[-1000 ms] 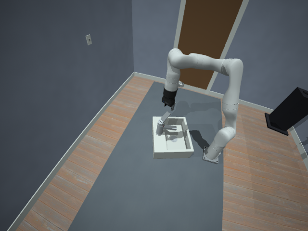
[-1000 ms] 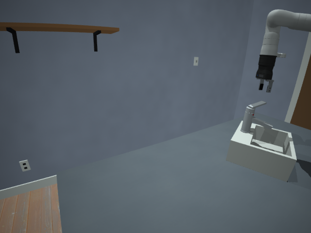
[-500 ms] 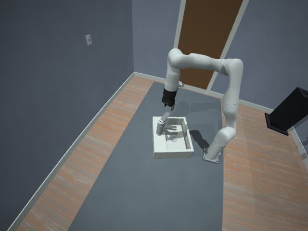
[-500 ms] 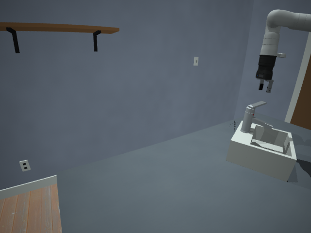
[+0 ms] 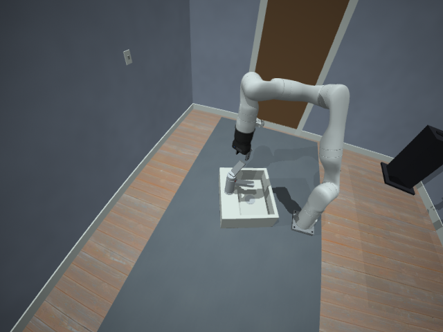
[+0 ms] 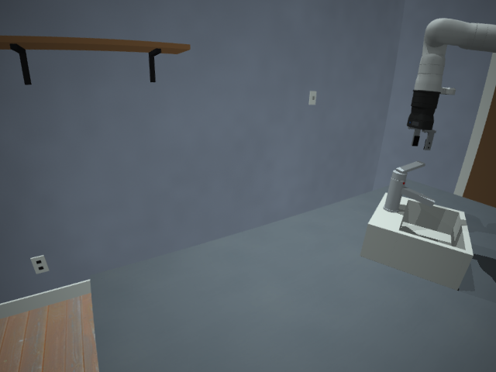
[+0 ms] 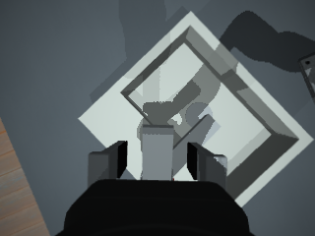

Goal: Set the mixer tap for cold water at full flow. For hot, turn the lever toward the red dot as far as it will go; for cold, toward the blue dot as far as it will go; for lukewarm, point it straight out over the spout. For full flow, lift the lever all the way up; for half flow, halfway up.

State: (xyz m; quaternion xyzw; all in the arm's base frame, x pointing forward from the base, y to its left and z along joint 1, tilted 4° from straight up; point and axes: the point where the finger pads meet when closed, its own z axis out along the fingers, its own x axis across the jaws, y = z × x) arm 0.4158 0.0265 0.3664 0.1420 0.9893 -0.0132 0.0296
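Now: hand 10 mm short of the flat lever, 20 mm to the right of it and 80 mm above it. From my hand the other things lie so: white basin (90 mm behind, 330 mm below); then grey mixer tap (40 mm to the left, 140 mm below).
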